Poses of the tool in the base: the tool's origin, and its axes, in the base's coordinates. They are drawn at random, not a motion.
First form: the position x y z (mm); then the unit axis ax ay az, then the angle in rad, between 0 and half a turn.
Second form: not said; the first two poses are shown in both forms.
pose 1, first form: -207.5 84.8 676.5 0.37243 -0.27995 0.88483 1.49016
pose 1, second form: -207.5 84.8 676.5; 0.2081 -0.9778 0.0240; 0.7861 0.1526 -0.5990; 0.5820 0.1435 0.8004
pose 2, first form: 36.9 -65.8 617.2 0.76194 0.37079 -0.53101 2.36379
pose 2, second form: 36.9 -65.8 617.2; 0.2817 0.8564 -0.4327; 0.1112 -0.4770 -0.8718; -0.9530 0.1975 -0.2296
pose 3, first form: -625.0 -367.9 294.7 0.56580 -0.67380 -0.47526 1.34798
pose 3, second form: -625.0 -367.9 294.7; 0.4704 0.1665 -0.8666; -0.7605 0.5747 -0.3023; 0.4477 0.8013 0.3969
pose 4, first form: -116.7 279.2 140.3 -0.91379 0.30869 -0.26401 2.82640
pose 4, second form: -116.7 279.2 140.3; 0.6781 -0.4684 0.5663; -0.6321 -0.7649 0.1243; 0.3749 -0.4423 -0.8148
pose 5, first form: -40.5 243.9 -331.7 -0.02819 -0.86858 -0.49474 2.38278
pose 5, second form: -40.5 243.9 -331.7; -0.7243 0.3827 -0.5736; -0.2982 0.5762 0.7610; 0.6217 0.7222 -0.3033
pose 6, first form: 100.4 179.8 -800.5 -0.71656 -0.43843 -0.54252 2.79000
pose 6, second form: 100.4 179.8 -800.5; 0.0567 0.7959 0.6027; 0.4223 -0.5661 0.7079; 0.9047 0.2144 -0.3682
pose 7, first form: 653.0 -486.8 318.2 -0.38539 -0.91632 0.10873 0.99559
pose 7, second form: 653.0 -486.8 318.2; 0.6117 0.0698 -0.7880; 0.2523 0.9269 0.2779; 0.7498 -0.3688 0.5494
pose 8, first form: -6.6 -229.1 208.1 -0.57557 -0.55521 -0.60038 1.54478
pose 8, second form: -6.6 -229.1 208.1; 0.3487 0.9114 -0.2185; -0.2889 0.3263 0.9000; 0.8916 -0.2507 0.3771
